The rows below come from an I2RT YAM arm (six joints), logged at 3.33 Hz.
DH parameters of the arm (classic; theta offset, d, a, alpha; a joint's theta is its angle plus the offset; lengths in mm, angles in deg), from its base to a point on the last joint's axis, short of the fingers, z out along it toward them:
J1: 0 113.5 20 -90
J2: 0 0 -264 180
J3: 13.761 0 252.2 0
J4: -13.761 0 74 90
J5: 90 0 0 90
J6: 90 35.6 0 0
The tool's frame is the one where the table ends.
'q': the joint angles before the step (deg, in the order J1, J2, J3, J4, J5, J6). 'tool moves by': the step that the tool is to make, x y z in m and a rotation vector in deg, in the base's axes. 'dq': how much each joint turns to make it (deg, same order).
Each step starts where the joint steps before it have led.
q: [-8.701, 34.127, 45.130, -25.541, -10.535, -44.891]
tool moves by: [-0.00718, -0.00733, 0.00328, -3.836, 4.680, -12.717]
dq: [0.000, 0.240, 2.777, -6.648, 13.470, -0.681]
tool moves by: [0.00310, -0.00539, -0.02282, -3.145, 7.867, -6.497]
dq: [-0.085, 1.024, -2.582, -3.518, 7.559, -1.569]
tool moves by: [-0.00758, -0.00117, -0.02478, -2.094, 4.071, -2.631]
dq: [-0.085, -2.853, -4.897, -1.395, 3.501, -1.242]
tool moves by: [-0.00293, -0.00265, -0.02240, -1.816, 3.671, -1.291]
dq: [-1.012, -1.546, -4.418, 0.049, 1.457, -1.979]
